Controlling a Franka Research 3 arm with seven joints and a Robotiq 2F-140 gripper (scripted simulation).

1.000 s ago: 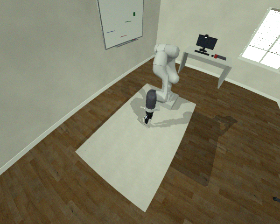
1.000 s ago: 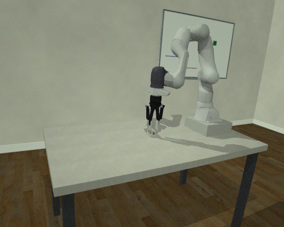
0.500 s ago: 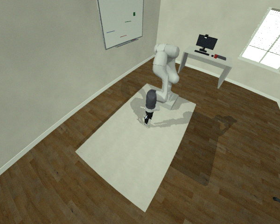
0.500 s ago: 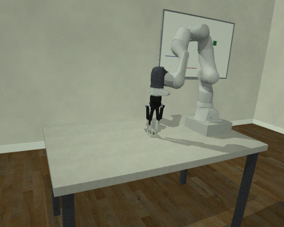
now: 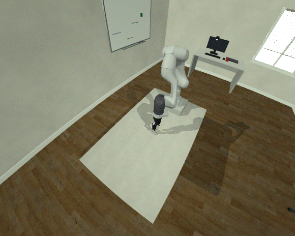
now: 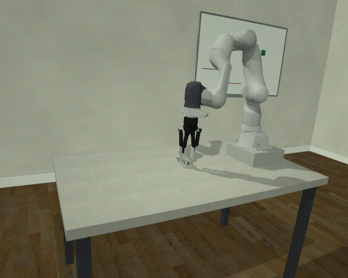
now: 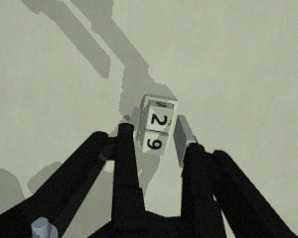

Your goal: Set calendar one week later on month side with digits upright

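The date cube lies 60 mm below my hand, 30 mm to the right of it and 10 mm ahead of it. From my hand the other things lie so: white tray 70 mm below, 20 mm to the right.
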